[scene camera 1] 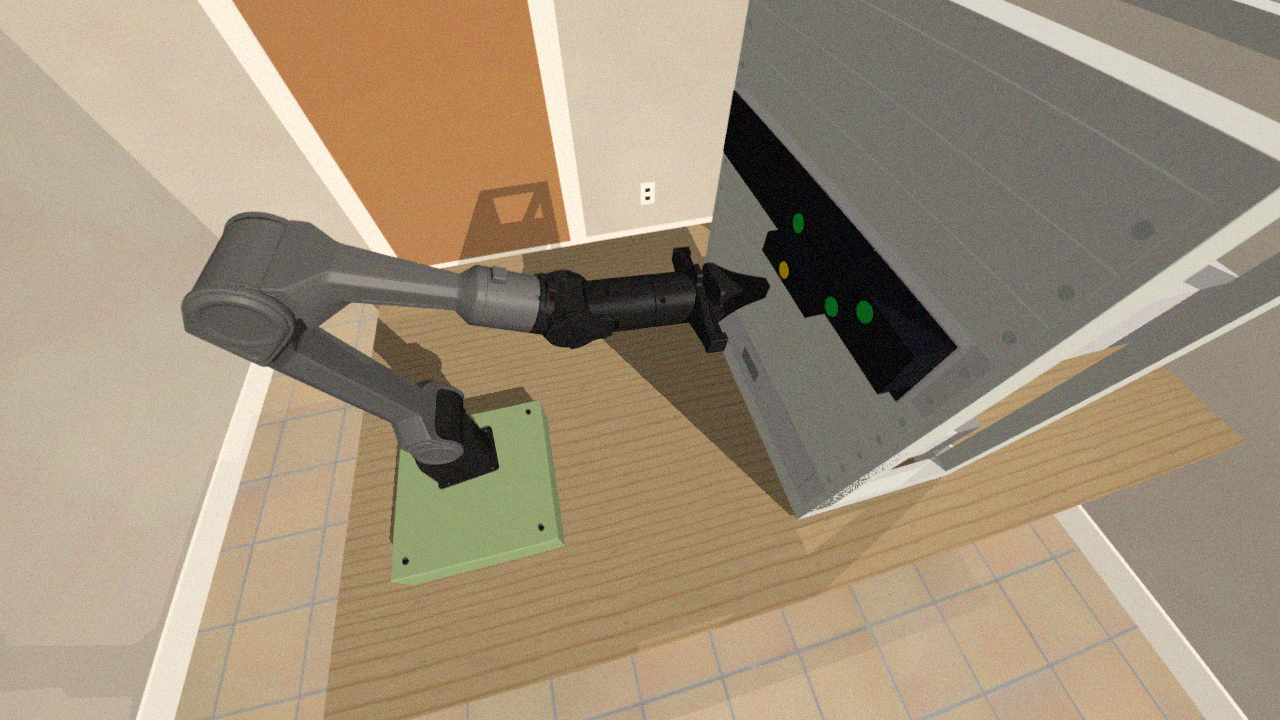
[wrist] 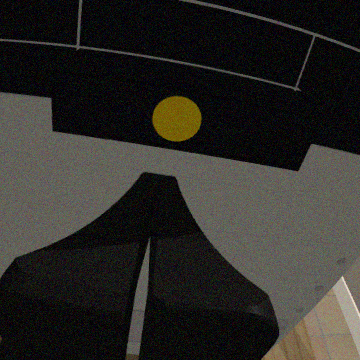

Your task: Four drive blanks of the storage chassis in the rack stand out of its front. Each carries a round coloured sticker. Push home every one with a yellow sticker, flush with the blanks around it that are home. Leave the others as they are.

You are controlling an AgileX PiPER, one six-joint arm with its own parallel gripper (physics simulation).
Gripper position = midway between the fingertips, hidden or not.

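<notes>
The gripper (scene camera 1: 765,288) appears in the scene together with a grey rack (scene camera 1: 987,195). The wrist view has them as well, the gripper (wrist: 155,194) and the rack (wrist: 284,230).
</notes>
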